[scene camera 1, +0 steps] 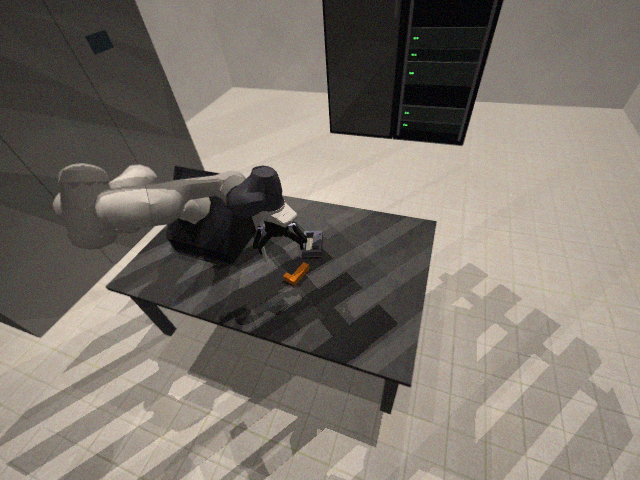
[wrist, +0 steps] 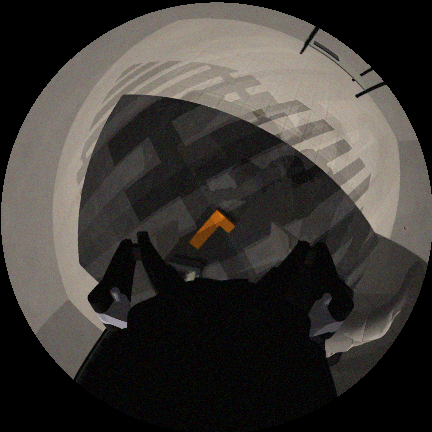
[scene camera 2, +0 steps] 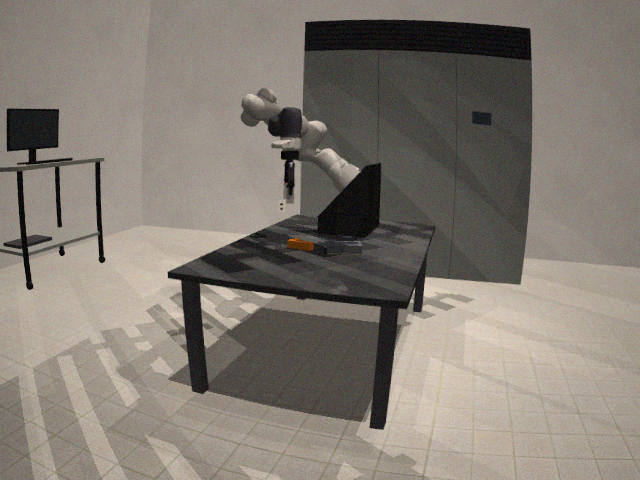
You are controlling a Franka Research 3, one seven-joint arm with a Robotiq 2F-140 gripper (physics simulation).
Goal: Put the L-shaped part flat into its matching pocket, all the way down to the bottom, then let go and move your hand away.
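The orange L-shaped part [scene camera 1: 298, 273] [scene camera 2: 300, 244] [wrist: 217, 219] lies flat on the dark table. The small grey block with the pocket [scene camera 1: 312, 254] [scene camera 2: 346, 247] stands close beside it, on the side towards the arm's base. In the wrist view the block [wrist: 189, 262] is partly hidden by the gripper's body. A light patch shows inside the block; the pocket's shape is too small to make out. My gripper [scene camera 1: 281, 246] [scene camera 2: 290, 192] [wrist: 224, 231] is open and empty, fingers pointing down, well above the table. In the wrist view the part lies between the two fingertips' directions, far below them.
The arm's black wedge-shaped mount [scene camera 1: 206, 237] [scene camera 2: 356, 206] stands on the table [scene camera 1: 408, 232] [scene camera 2: 289, 281] behind the part and block. A server rack [scene camera 1: 361, 77], a tall grey cabinet [scene camera 2: 413, 155] and a stand [scene camera 2: 77, 161] with a monitor [scene camera 2: 33, 129] are away from the table.
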